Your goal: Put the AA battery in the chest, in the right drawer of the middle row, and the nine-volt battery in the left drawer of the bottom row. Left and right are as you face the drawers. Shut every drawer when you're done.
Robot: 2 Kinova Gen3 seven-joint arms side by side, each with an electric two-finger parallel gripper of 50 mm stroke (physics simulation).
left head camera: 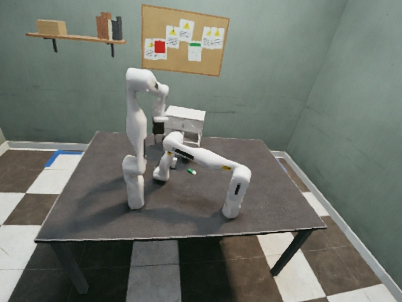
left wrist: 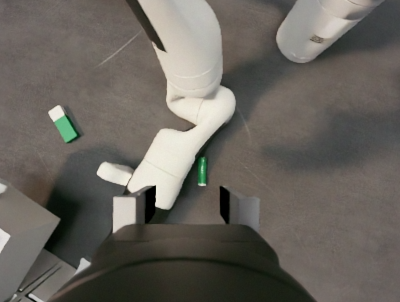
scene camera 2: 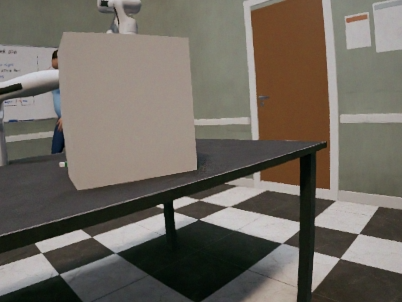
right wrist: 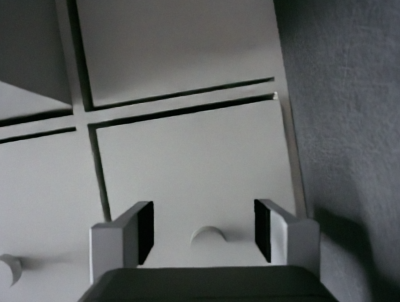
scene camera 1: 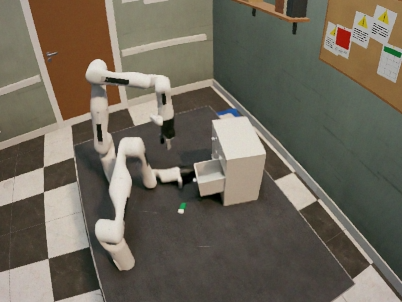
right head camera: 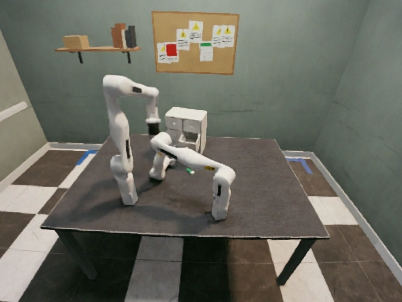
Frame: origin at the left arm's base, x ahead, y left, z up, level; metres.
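Where they show: left gripper, fingertip midpoint: (left head camera: 159, 142) (left wrist: 187, 199) (scene camera 1: 165, 146); right gripper, fingertip midpoint: (right wrist: 204, 221); left arm's base at its link origin: (left head camera: 136, 202) (left wrist: 299, 40) (right head camera: 130, 199); right arm's base at its link origin: (left head camera: 229, 211) (scene camera 1: 125, 262) (right head camera: 219, 213).
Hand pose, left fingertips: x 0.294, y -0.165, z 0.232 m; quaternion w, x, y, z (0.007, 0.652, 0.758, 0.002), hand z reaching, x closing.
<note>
Things, the pixels of their top centre, and the offset from my left fingertips. "spot": a spot on its surface instead. Level surfaces: height alone.
- AA battery at its top centre: (left wrist: 202, 171) 0.218 m down, 0.014 m back, 0.020 m left
- nine-volt battery at its top centre: (left wrist: 62, 123) (scene camera 1: 182, 207) (left head camera: 191, 170) (right head camera: 190, 170) 0.219 m down, 0.056 m back, 0.239 m right
- white chest at its top centre: (scene camera 2: 120, 44) (scene camera 1: 237, 135) (left head camera: 185, 112) (right head camera: 186, 113) 0.102 m up, 0.277 m ahead, 0.236 m right
- bottom row's left drawer at a spot on its surface: (right wrist: 190, 165) spot: 0.174 m down, 0.199 m ahead, 0.169 m right
- table at its surface level: 0.232 m down
The AA battery (left wrist: 202, 171), a small green cylinder, lies on the table beside the right forearm in the left wrist view. The nine-volt battery (left head camera: 191, 171) (right head camera: 190, 171) (scene camera 1: 182, 207) (left wrist: 63, 124), a green and white block, lies on the table in front of the white chest (left head camera: 185, 112) (right head camera: 186, 111) (scene camera 1: 243, 175) (scene camera 2: 127, 110). The middle row's right drawer (scene camera 1: 210, 187) (left wrist: 30, 215) (right wrist: 32, 50) stands open. The bottom row's left drawer (right wrist: 190, 165) looks about flush. My right gripper (right wrist: 204, 221) is open, its fingers either side of that drawer's knob. My left gripper (scene camera 1: 168, 144) (left wrist: 187, 199) is open and empty above the table.
The right forearm (left wrist: 162, 160) reaches low across the table (scene camera 1: 250, 260) to the chest, with the left arm (scene camera 1: 100, 117) standing behind it. The open drawer juts out beside the right gripper. A person (scene camera 2: 57, 112) stands beyond the chest in scene camera 2.
</note>
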